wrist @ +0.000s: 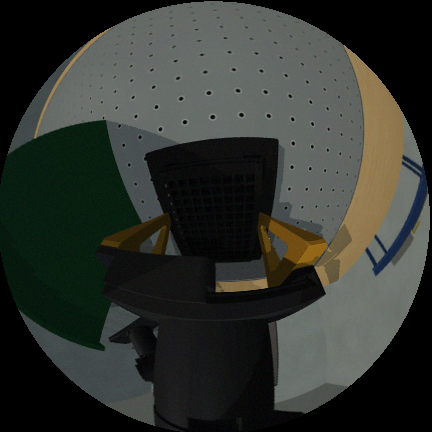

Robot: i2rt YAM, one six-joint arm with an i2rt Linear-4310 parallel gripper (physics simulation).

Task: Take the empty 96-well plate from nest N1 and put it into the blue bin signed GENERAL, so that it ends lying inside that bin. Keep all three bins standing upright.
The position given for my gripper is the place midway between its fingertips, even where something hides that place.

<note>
I see my gripper point(213, 217) and a black nest point(223, 147).
</note>
